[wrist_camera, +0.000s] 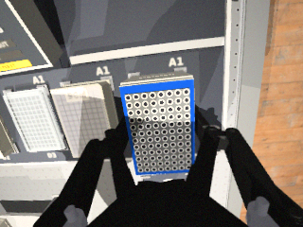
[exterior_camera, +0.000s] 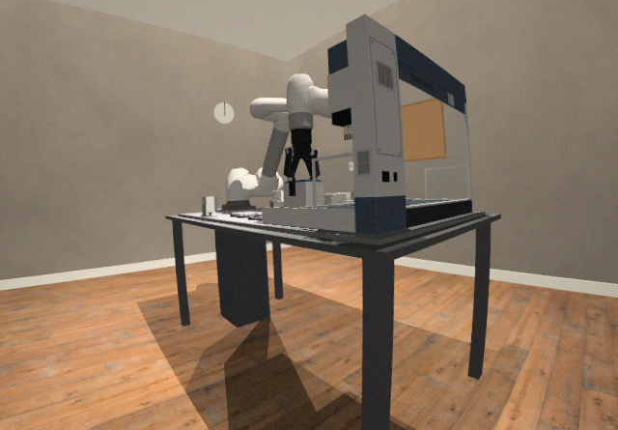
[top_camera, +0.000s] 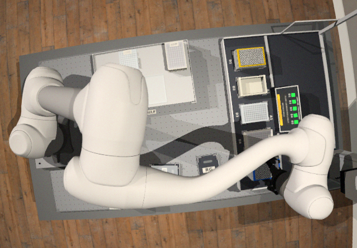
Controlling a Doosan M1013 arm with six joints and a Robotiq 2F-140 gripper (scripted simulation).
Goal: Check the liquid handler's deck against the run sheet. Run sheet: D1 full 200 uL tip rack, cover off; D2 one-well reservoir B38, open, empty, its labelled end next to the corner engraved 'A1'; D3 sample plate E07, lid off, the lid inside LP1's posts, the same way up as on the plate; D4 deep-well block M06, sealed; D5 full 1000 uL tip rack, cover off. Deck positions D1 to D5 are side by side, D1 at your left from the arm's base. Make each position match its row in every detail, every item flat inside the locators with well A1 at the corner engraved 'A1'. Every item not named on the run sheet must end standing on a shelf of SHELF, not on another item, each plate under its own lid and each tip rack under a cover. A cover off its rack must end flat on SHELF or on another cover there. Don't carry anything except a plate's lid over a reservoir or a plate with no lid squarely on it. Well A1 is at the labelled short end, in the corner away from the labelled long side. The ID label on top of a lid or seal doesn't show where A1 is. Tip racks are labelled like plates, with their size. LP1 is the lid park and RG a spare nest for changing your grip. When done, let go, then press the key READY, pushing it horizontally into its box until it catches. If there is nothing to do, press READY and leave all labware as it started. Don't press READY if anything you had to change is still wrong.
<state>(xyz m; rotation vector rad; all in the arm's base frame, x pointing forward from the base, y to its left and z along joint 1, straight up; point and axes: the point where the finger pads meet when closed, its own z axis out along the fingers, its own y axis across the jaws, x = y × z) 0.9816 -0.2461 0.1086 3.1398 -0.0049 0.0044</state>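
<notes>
Right now my hand is 10 mm short of the blue-framed tip rack and 10 mm to the right of it. From my hand the other things lie so: RG nest 240 mm behind, 120 mm below; deep-well block 120 mm to the left, 50 mm below; white well plate 250 mm to the left, 60 mm below.
</notes>
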